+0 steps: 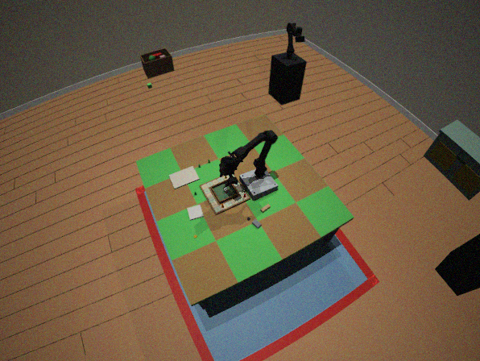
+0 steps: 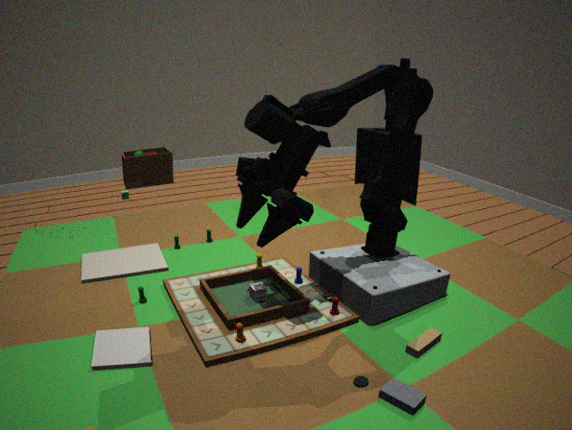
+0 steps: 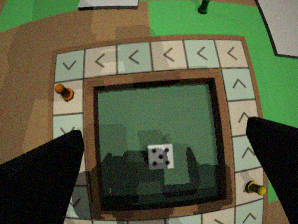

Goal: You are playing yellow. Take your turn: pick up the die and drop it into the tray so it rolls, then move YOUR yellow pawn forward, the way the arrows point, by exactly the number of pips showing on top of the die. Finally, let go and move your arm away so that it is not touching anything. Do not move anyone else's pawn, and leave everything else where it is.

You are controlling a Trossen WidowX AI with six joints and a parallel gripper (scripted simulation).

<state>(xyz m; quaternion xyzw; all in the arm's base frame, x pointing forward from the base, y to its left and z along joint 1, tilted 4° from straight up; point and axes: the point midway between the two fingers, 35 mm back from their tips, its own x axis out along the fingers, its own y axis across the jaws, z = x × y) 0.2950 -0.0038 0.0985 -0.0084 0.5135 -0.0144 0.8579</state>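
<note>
The yellow pawn is 70 mm behind my gripper tip, 110 mm to the right of it and 110 mm below it. Also, from my gripper tip: blue pawn 120 mm behind, 20 mm to the right, 110 mm below; then die 20 mm behind, 110 mm below; then green-floored tray 130 mm below.
</note>
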